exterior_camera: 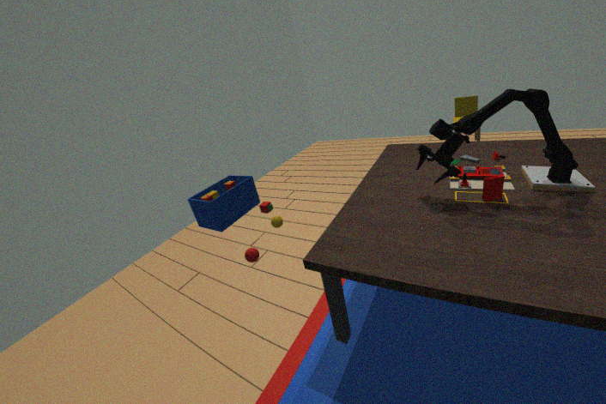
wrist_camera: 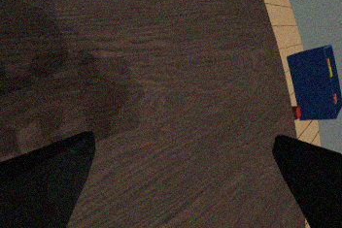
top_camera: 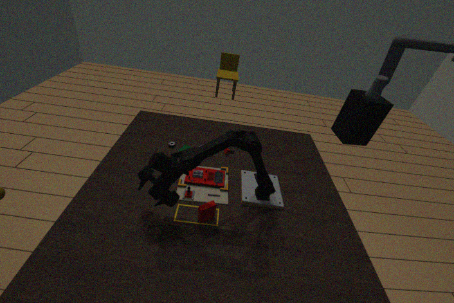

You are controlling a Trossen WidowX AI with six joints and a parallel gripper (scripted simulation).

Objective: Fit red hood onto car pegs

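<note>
My gripper tip is 250 mm past the red hood, 30 mm to the right of it and 40 mm above it. Round my gripper tip: dark ring 30 mm behind, 450 mm to the right, 80 mm below; green plate 130 mm behind, 410 mm to the right, 90 mm below; grey jig plate 230 mm behind, 180 mm to the right, 80 mm below.
</note>
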